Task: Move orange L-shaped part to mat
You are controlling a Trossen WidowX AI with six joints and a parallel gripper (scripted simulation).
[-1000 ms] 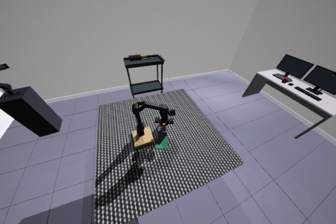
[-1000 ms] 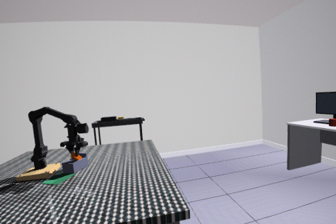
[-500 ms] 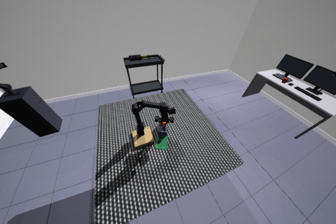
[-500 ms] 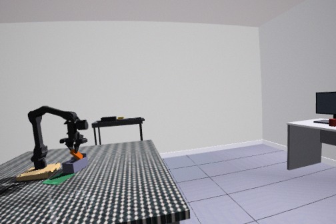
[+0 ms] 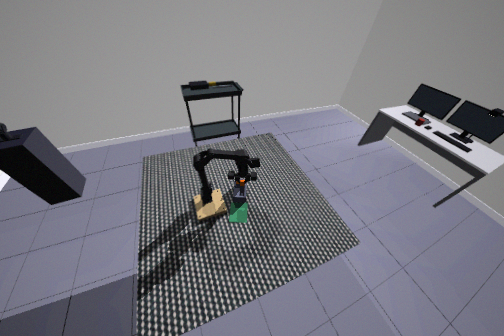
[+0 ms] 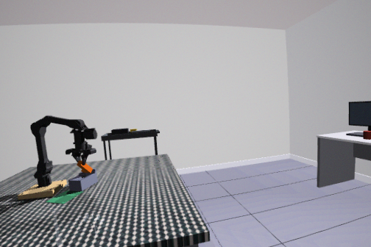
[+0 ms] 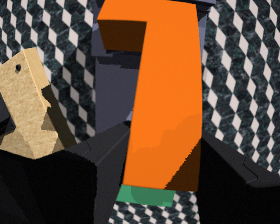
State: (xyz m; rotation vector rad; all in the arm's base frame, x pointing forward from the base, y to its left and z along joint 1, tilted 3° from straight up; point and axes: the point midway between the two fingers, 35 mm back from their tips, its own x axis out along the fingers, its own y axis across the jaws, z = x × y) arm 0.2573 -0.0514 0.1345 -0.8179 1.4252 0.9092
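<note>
The green mat lies 8 cm behind my gripper tip, 12 cm to the right of it and 15 cm below it. From my gripper tip the other things lie so: orange L-shaped part 4 cm to the left, 3 cm below.
</note>
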